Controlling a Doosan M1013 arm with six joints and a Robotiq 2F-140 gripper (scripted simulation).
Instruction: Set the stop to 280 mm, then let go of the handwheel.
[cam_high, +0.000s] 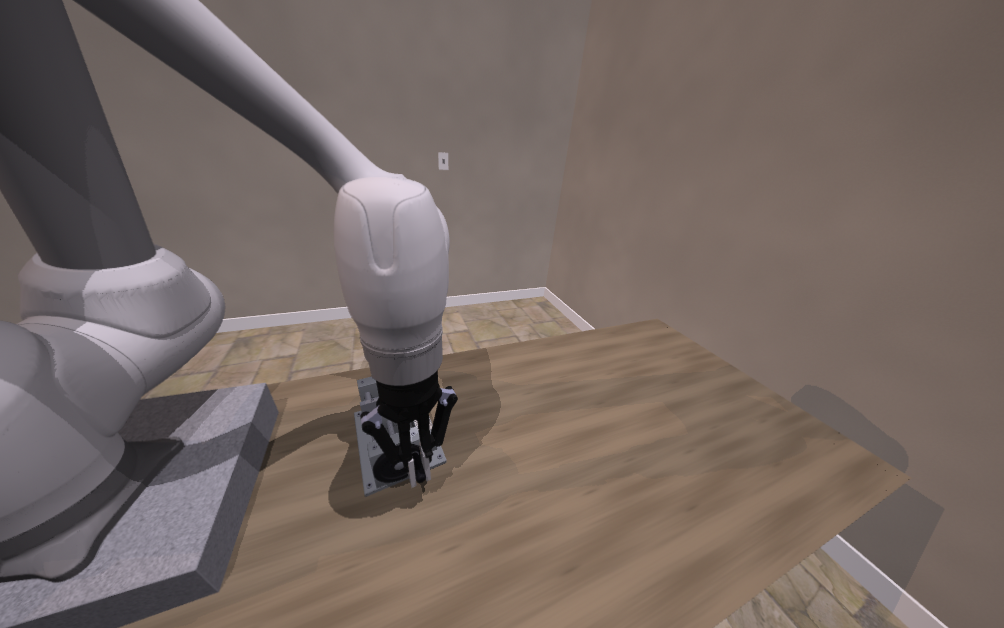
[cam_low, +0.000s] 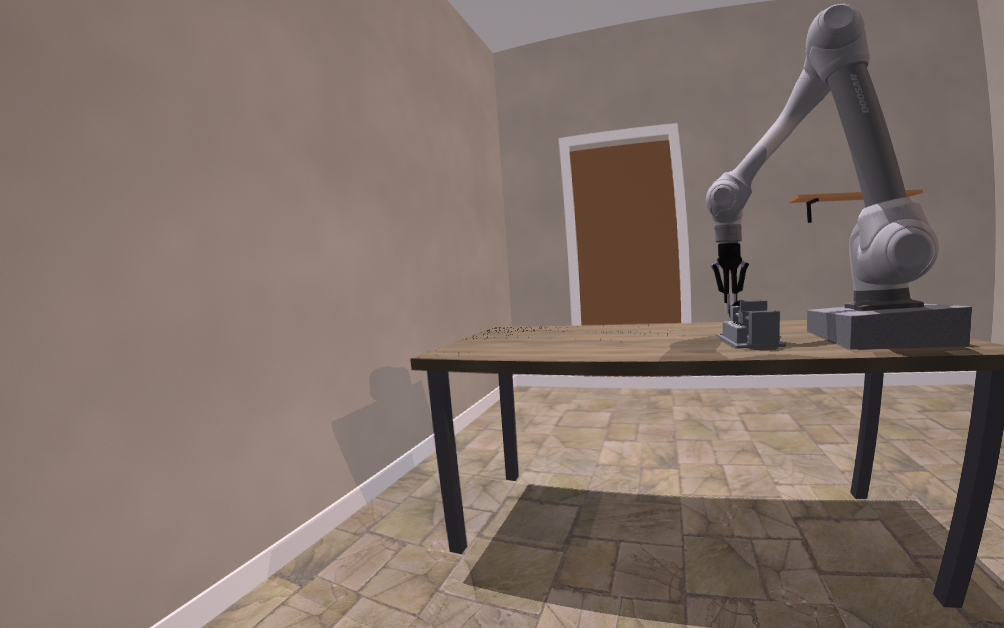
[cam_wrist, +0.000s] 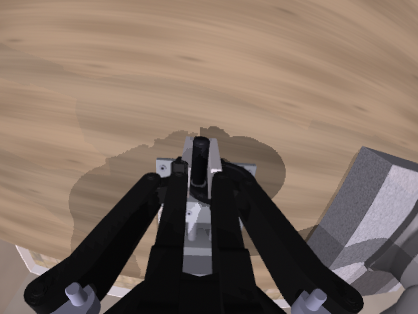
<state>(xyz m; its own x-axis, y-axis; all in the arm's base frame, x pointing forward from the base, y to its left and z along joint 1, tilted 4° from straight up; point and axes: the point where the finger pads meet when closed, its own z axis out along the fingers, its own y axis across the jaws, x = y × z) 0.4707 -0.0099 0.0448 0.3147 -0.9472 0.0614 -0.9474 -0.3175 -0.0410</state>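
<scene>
Now: hand 2 cm to the right of the handwheel, 2 cm above it and 1 cm past it.
</scene>
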